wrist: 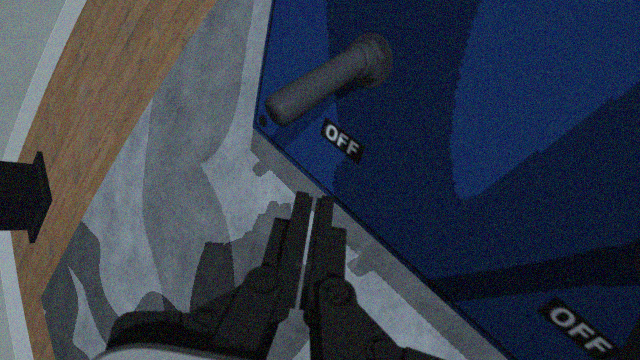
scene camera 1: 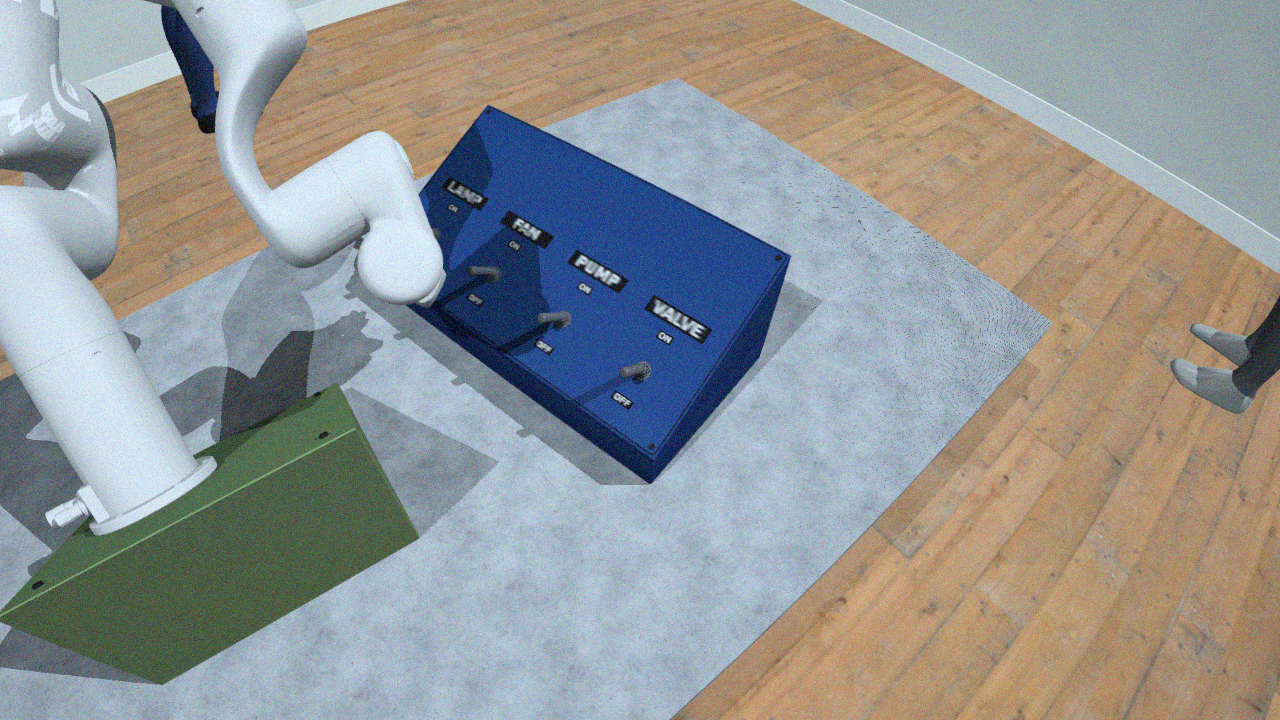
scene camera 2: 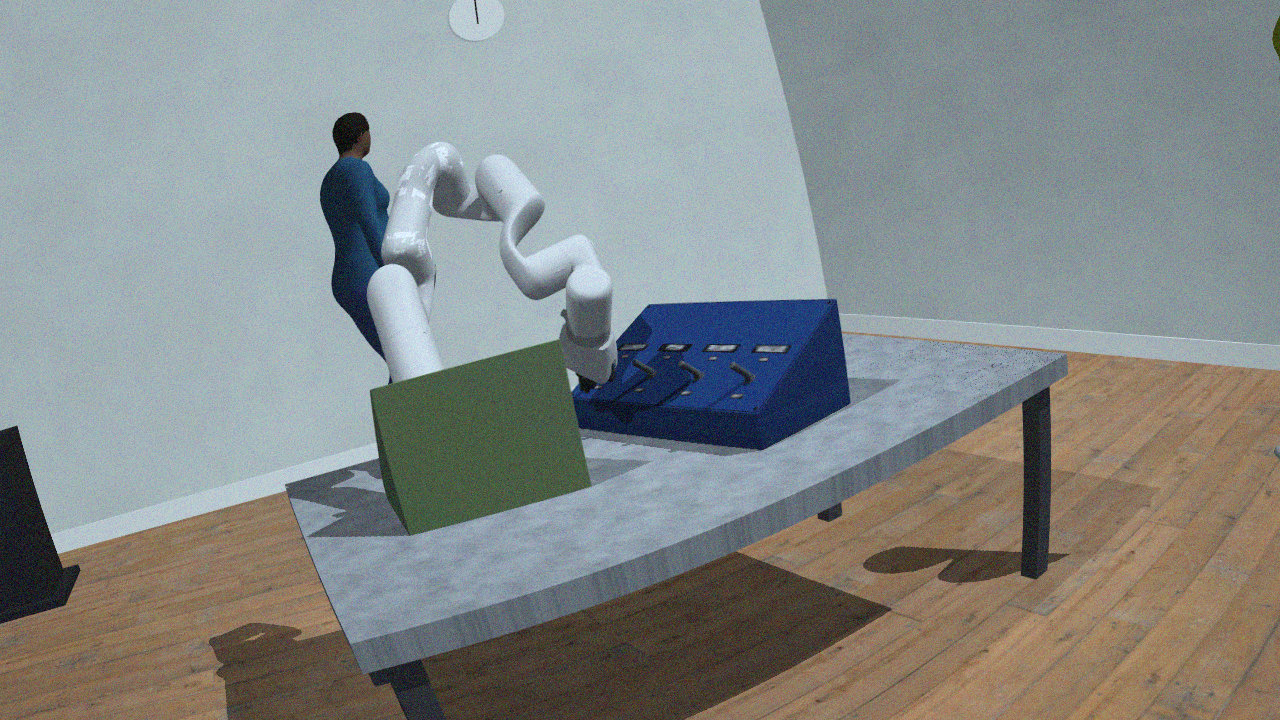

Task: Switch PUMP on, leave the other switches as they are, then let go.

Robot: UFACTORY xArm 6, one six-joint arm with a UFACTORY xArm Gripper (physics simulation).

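Places are measured from the arm's base along level axes (x ahead, y left, z up), in centimetres.
Where they show: gripper, fingertip midpoint: (wrist: 311,217) (scene camera 2: 587,386); arm's base, link origin: (scene camera 1: 158,498) (scene camera 2: 434,421).
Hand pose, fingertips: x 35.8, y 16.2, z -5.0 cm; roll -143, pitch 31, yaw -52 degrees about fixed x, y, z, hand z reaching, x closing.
Each offset is from my fingertips to the top centre of the thing. Level surfaces: height alone.
A blue sloped switch box (scene camera 1: 617,214) (scene camera 2: 805,358) (wrist: 400,210) carries LAMP, FAN, PUMP and VALVE switches. The PUMP lever {dx +8.8, dy -21.2, dz +4.3 cm} (scene camera 1: 554,317) (scene camera 2: 690,370) tilts down toward OFF. The FAN lever {dx +6.8, dy -9.4, dz +4.3 cm} (scene camera 1: 484,271) (scene camera 2: 643,368) and VALVE lever {dx +10.8, dy -33.1, dz +4.3 cm} (scene camera 1: 635,369) (scene camera 2: 741,372) also tilt toward OFF. The LAMP lever {dx +4.8, dy +2.4, dz +4.3 cm} (wrist: 325,82) leans toward its OFF side in the wrist view; the arm mostly hides it in the scene views. My gripper (wrist: 311,217) is shut and empty. Its tips appear beside the box's lower edge, near the LAMP end, apart from the levers. The arm's end hides the fingertips in scene camera 1.
A green block (scene camera 1: 295,528) (scene camera 2: 483,438) bears the arm's base at the near left of the grey table {dz -8.8 cm} (scene camera 1: 572,608) (scene camera 2: 680,519). The arm (scene camera 1: 331,205) (scene camera 2: 537,268) reaches over the LAMP end. A person in blue (scene camera 2: 349,223) stands behind the arm.
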